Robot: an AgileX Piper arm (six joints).
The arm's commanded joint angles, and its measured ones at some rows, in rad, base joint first. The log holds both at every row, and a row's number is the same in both.
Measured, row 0:
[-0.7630, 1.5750, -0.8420, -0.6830, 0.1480, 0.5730]
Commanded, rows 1 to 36:
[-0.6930, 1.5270, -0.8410, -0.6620, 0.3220, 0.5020]
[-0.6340, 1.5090, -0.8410, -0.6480, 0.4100, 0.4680]
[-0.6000, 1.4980, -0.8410, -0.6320, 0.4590, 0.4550]
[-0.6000, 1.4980, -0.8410, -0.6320, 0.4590, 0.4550]
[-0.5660, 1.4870, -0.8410, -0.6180, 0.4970, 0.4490]
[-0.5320, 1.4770, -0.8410, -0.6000, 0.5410, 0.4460]
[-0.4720, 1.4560, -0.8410, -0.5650, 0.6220, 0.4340]
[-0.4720, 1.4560, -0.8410, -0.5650, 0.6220, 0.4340]
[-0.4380, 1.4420, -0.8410, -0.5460, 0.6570, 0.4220]
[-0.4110, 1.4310, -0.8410, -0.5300, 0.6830, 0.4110]
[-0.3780, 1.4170, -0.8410, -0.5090, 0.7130, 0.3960]
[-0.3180, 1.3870, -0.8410, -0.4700, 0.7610, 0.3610]
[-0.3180, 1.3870, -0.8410, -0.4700, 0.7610, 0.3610]
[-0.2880, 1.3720, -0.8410, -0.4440, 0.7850, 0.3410]
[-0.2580, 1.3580, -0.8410, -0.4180, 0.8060, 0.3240]
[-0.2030, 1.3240, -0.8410, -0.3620, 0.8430, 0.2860]
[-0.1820, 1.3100, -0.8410, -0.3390, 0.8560, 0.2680]
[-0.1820, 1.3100, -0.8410, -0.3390, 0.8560, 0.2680]
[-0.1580, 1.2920, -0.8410, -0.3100, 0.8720, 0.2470]
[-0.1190, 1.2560, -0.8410, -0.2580, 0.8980, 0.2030]
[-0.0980, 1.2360, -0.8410, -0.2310, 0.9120, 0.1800]
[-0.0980, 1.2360, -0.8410, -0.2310, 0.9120, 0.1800]
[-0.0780, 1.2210, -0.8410, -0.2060, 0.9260, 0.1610]
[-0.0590, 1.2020, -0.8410, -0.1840, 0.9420, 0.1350]
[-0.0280, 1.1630, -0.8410, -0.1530, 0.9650, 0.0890]
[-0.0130, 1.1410, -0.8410, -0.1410, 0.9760, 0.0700]
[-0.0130, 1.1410, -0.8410, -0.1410, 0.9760, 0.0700]
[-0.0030, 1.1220, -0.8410, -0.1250, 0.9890, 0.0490]
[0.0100, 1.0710, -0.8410, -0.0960, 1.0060, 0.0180]
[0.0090, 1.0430, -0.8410, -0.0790, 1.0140, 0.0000]
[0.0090, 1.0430, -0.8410, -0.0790, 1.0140, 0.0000]
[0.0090, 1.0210, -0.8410, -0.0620, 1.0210, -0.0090]
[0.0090, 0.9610, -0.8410, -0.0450, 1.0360, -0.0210]
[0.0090, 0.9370, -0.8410, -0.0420, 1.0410, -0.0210]
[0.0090, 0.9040, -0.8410, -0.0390, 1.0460, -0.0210]
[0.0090, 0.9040, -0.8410, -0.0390, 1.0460, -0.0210]
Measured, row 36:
[0.0040, 0.9760, -0.8420, -0.0560, 1.0190, 0.0000]
